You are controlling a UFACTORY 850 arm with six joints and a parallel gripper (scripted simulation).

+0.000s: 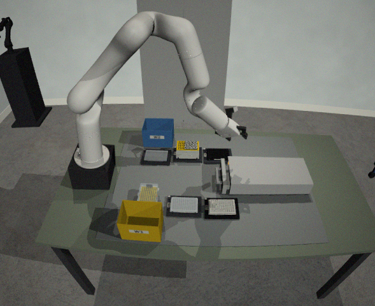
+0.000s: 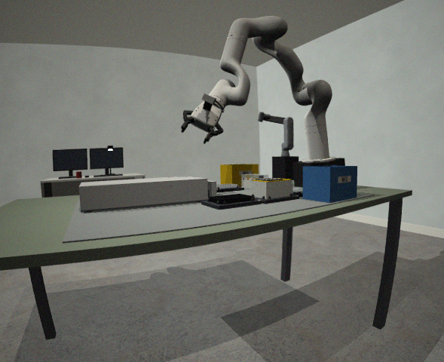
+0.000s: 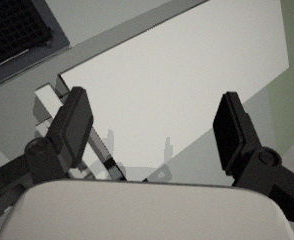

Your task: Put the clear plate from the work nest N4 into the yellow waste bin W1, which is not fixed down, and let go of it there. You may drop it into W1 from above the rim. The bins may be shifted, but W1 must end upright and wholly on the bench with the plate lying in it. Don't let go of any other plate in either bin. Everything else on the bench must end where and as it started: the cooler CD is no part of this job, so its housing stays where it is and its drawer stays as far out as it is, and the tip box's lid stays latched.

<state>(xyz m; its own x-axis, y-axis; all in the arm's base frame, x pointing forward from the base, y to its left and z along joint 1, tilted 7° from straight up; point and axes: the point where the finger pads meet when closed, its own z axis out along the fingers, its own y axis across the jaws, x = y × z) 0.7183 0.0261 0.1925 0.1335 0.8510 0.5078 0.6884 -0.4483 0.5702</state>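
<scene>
The dark nest N4 lies 260 mm behind my hand, 240 mm below it and 230 mm to the right of it. From my hand the other things lie so: drawer: 220 mm below, 60 mm to the right, 60 mm ahead; black plate: 220 mm below, 130 mm to the left, 70 mm behind; grey cooler CD: 210 mm below, 120 mm ahead, 70 mm to the right.
</scene>
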